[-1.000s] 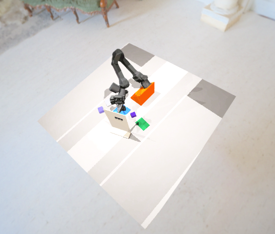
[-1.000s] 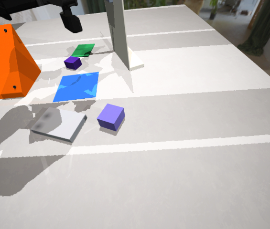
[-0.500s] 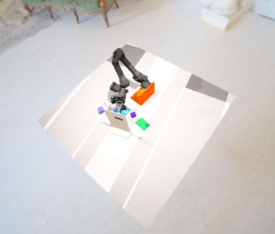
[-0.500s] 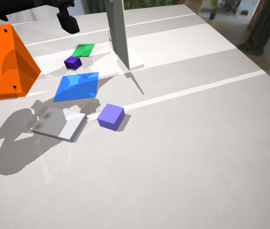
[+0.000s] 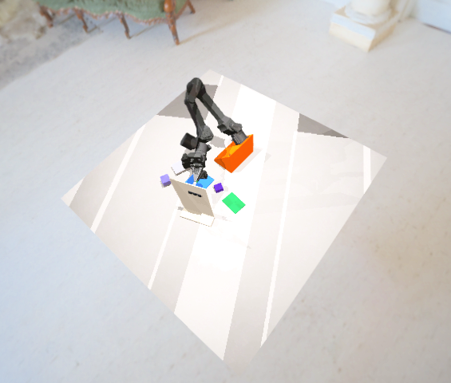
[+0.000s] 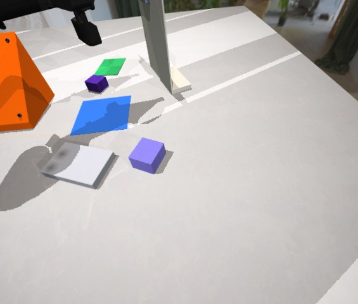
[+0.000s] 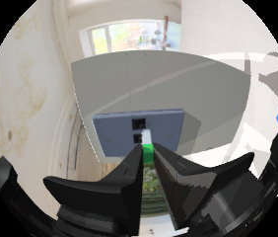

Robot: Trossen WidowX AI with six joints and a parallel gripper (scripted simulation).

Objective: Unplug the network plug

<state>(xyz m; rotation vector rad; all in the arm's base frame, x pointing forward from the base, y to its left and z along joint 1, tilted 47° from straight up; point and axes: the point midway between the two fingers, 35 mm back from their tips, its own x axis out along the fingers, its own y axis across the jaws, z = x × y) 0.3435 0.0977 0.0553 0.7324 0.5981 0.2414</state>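
Right now my gripper tip is 80 mm past the blue square, 110 mm to the left of it and 220 mm above it. The rest, counted from my gripper tip: upright panel 50 mm ahead, 30 mm to the left, 80 mm below; then network plug right at my gripper tip; then flat green square 110 mm behind, 120 mm to the left, 220 mm below.
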